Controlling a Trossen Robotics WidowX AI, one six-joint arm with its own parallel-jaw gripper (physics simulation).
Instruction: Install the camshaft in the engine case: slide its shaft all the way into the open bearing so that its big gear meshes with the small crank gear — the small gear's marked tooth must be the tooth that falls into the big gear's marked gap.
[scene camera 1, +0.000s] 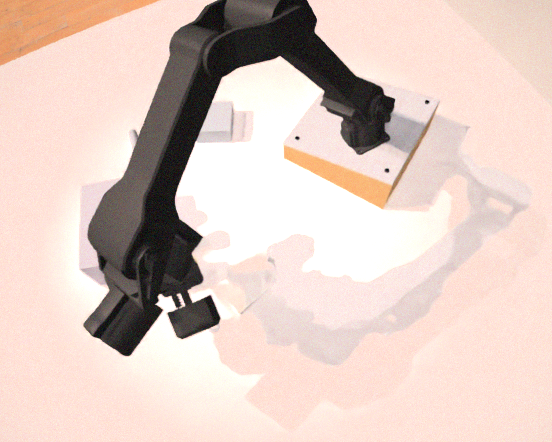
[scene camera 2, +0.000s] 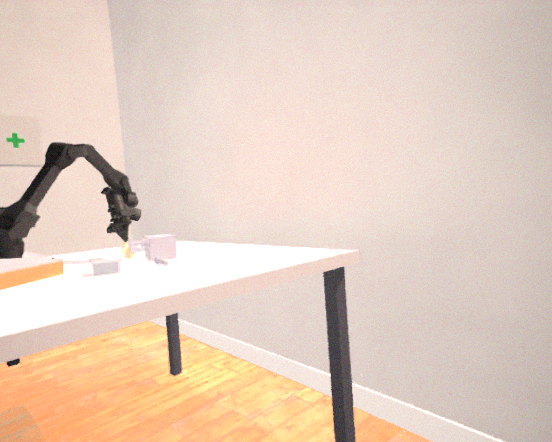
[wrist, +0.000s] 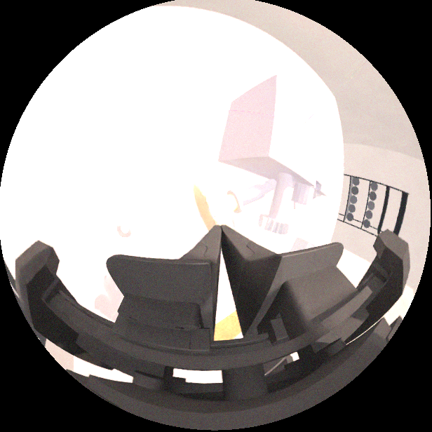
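Where they show: gripper, fingertip midpoint: (scene camera 2: 126, 241); arm's base, link origin: (scene camera 1: 364, 135) (scene camera 2: 7, 256).
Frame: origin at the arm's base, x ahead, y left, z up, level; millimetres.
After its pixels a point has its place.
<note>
My gripper (scene camera 2: 126, 240) {x 371, y 71, z -6 mm} (wrist: 219, 230) is shut and empty, its tips together low above the table, over the near side of the big gear in the wrist view. The camshaft's yellow-orange big gear (scene camera 2: 128, 250) {x 368, y 51, z -38 mm} (wrist: 203, 206) shows as a curved strip just beyond the tips; glare washes out much of it. A pale shaft (wrist: 260, 191) lies between it and the engine case. The pinkish engine case block (scene camera 1: 92, 220) (scene camera 2: 162, 247) (wrist: 250, 125) stands beyond. The small crank gear (wrist: 274, 224) is at a pale cylinder's end. Tooth marks, meshing and the open bearing cannot be made out.
A grey block (scene camera 1: 216, 121) {x 207, y -178, z -36 mm} (scene camera 2: 105, 266) {x 191, y -225, z -47 mm} lies between the case and the robot's orange-sided base (scene camera 1: 335, 176) {x 69, y 25, z -46 mm} (scene camera 2: 35, 274) {x 42, y -115, z -52 mm}. A thin pale rod (scene camera 1: 133, 138) {x 363, y -236, z -54 mm} partly shows behind the arm. A small pale ring (wrist: 124, 231) lies left in the wrist view. The arm hides part of the case.
</note>
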